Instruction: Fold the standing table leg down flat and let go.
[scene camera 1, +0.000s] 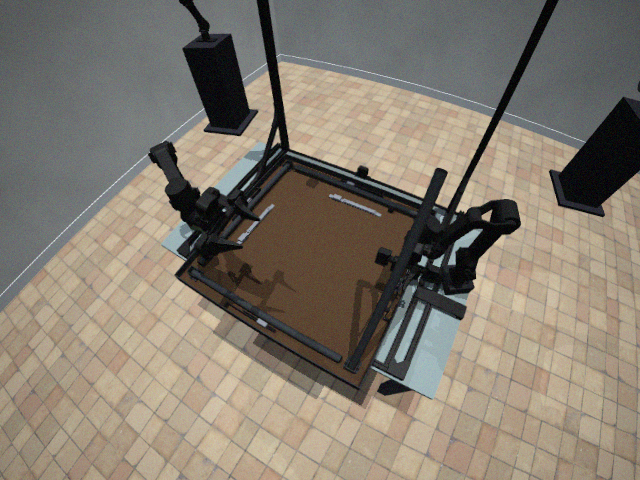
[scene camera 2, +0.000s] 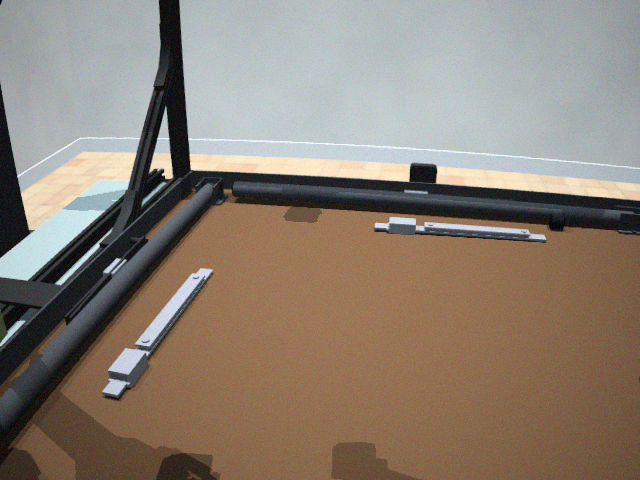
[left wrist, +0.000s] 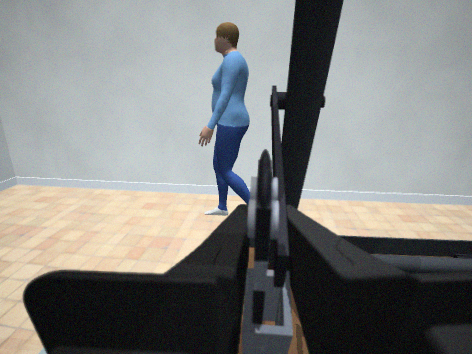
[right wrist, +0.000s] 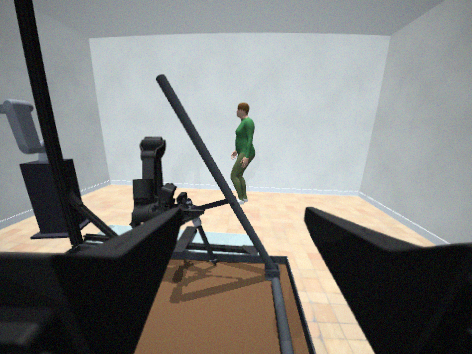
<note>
In view: my left gripper (scene camera 1: 399, 289), my right gripper (scene camera 1: 251, 232), a bar (scene camera 2: 125, 371), a bar (scene camera 2: 407, 226), a table leg (scene camera 1: 439, 176) and a brown tabletop (scene camera 2: 317, 340).
My left gripper is seen too in the left wrist view (left wrist: 263, 214) and in the right wrist view (right wrist: 204, 210). My right gripper shows as well in the right wrist view (right wrist: 244, 213). The table leg is seen too in the right wrist view (right wrist: 164, 84).
</note>
